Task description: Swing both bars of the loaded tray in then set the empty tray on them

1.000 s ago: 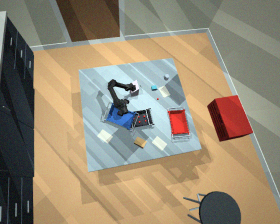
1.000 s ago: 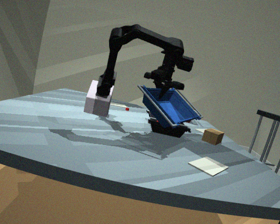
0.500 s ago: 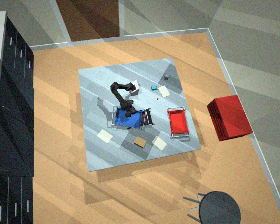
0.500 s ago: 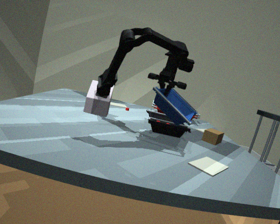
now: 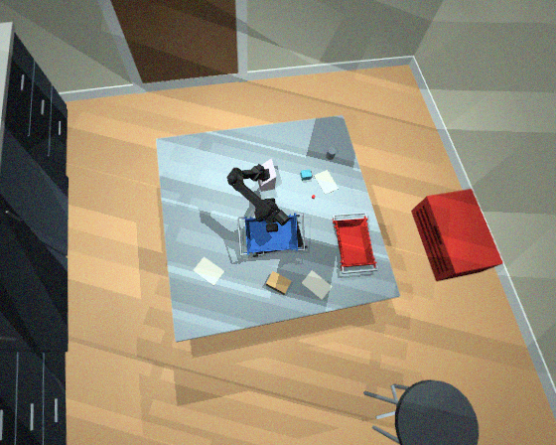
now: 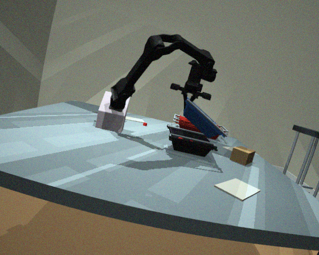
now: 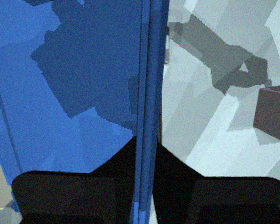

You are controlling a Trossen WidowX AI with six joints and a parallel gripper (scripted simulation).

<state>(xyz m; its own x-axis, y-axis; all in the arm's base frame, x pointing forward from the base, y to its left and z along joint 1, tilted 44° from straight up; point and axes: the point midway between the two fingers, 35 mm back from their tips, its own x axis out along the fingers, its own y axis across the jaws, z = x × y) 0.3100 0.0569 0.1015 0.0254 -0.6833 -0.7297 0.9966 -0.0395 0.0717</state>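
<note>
Now: the blue tray 80 mm ahead of my gripper tip, 10 mm to the right of it and 10 mm below it. The rest, counted from my gripper tip: red cube: 320 mm to the left, 180 mm behind, 170 mm below; cyan block: 330 mm behind, 300 mm to the left, 150 mm below; brown box: 330 mm ahead, 150 mm below.
</note>
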